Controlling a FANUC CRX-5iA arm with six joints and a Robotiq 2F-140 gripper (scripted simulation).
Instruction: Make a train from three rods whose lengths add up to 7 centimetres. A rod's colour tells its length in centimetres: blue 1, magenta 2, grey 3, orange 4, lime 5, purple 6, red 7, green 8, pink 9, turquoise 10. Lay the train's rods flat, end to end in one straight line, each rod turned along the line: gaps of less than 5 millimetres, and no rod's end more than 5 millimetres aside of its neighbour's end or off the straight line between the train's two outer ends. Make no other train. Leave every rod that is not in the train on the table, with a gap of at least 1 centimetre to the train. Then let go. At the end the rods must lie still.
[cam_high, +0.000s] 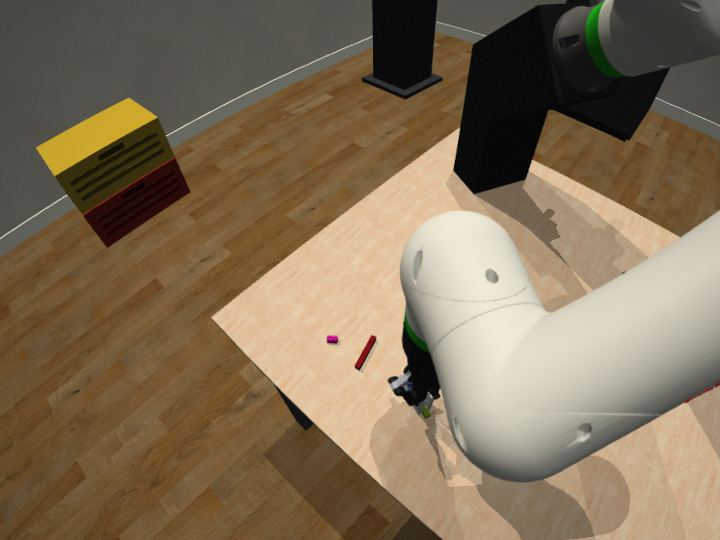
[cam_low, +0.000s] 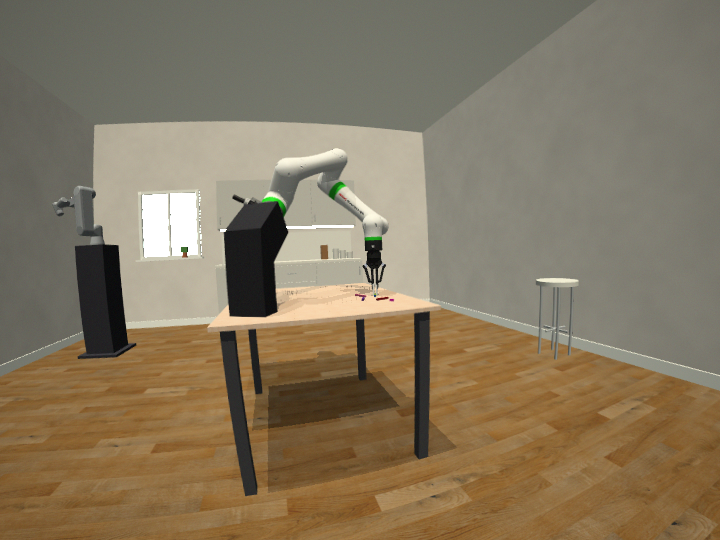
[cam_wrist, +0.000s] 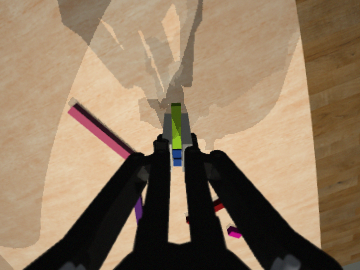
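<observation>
The lime rod lies 3 cm below my hand. Also, from my hand: blue cube 4 cm to the right, 3 cm below, 1 cm behind; then pink rod 8 cm behind, 3 cm below, 2 cm to the left; then purple rod 10 cm to the right, 9 cm behind, 3 cm below.
</observation>
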